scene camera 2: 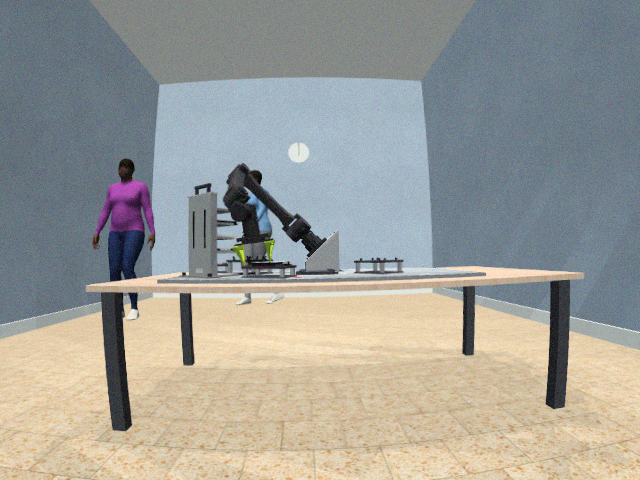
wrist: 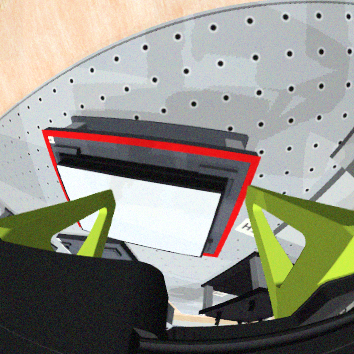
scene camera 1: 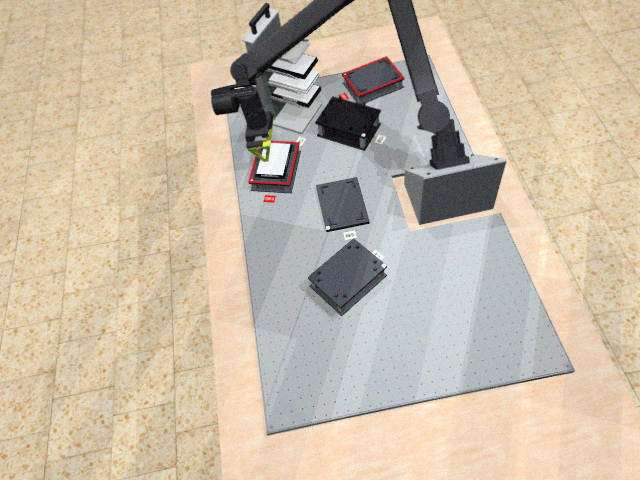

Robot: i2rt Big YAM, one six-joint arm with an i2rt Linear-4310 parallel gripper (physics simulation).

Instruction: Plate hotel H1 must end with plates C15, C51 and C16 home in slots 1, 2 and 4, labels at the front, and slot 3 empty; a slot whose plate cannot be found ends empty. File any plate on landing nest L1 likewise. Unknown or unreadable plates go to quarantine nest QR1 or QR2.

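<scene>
My gripper is open and empty, with its yellow-green fingers low over a red-bordered nest. A plate with a white top and black edge lies on that nest, between and beyond the fingertips in the wrist view. Its label is not readable. The nest's red tag is too blurred to read surely. Plate hotel H1 stands behind; its stacked levels show black-edged plates, with slot numbers unclear and the arm hiding part. Another red-bordered nest shows no plate.
A black raised stand is right of the hotel. A flat dark nest and a raised dark platform stand nearer, their tags blurred. The arm's base block is at right. Two people stand beyond the table in scene camera 2.
</scene>
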